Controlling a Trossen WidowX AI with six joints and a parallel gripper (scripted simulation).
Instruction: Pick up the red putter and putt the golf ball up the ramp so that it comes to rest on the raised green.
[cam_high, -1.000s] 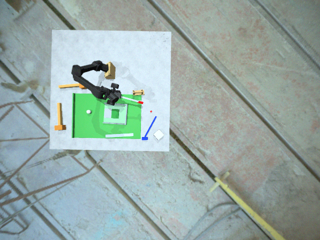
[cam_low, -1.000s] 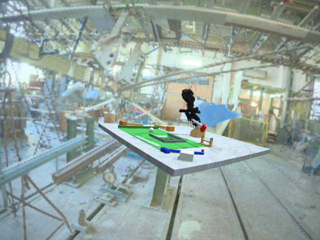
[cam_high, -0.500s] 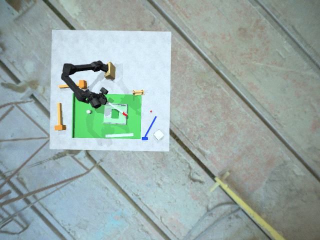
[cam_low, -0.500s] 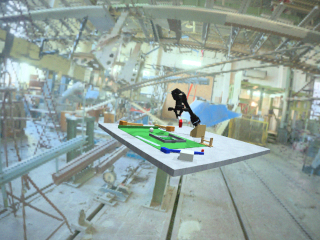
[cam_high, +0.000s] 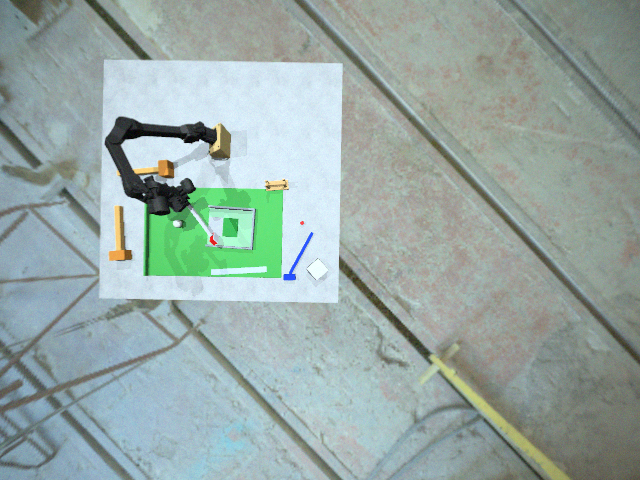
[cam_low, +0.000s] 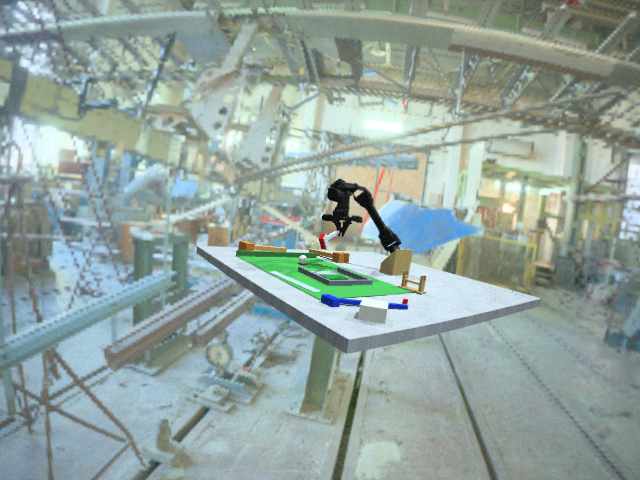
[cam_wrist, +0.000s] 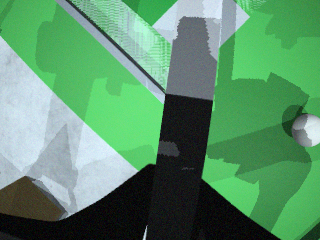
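Right now my gripper tip is 100 mm short of the red putter, 50 mm to the right of it and 10 mm below it. Round my gripper tip: white strip 380 mm ahead, 160 mm below, 140 mm to the left; then wooden stand 400 mm to the left, 130 mm below, 50 mm behind; then white golf ball 150 mm to the right, 140 mm below, 90 mm ahead.
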